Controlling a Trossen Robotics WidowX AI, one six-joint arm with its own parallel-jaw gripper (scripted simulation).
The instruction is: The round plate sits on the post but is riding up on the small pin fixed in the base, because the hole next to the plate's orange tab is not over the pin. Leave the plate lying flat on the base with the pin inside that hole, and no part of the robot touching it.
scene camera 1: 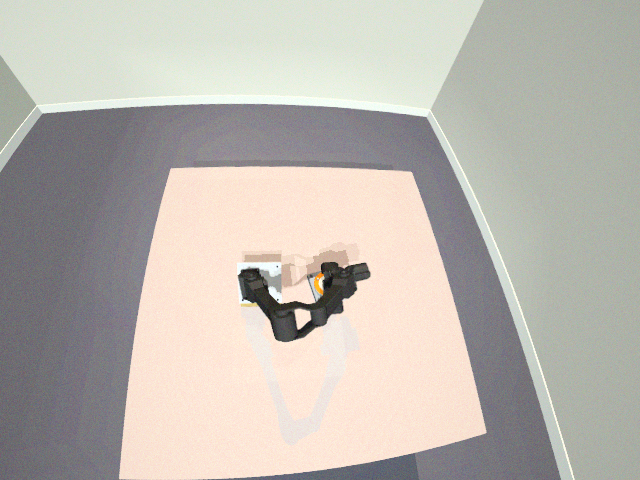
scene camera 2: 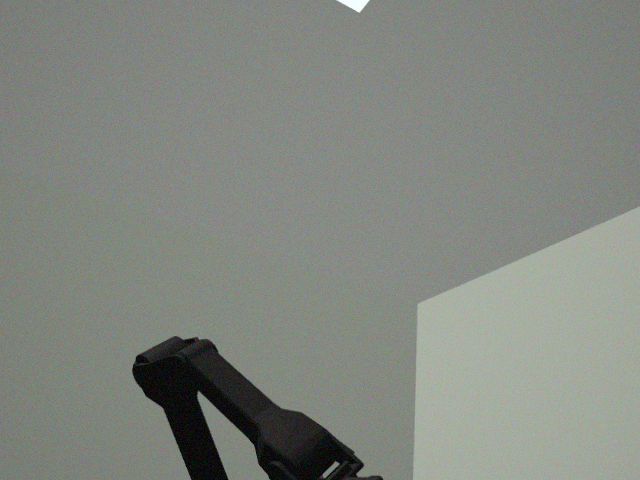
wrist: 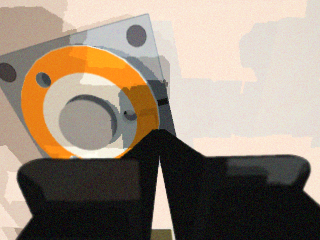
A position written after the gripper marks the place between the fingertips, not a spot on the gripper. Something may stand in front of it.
Note:
The gripper (wrist: 158,135) is shut and holds nothing. Also in view: a round plate (wrist: 75,69).
Scene camera 2 misses the round plate: it is out of frame.

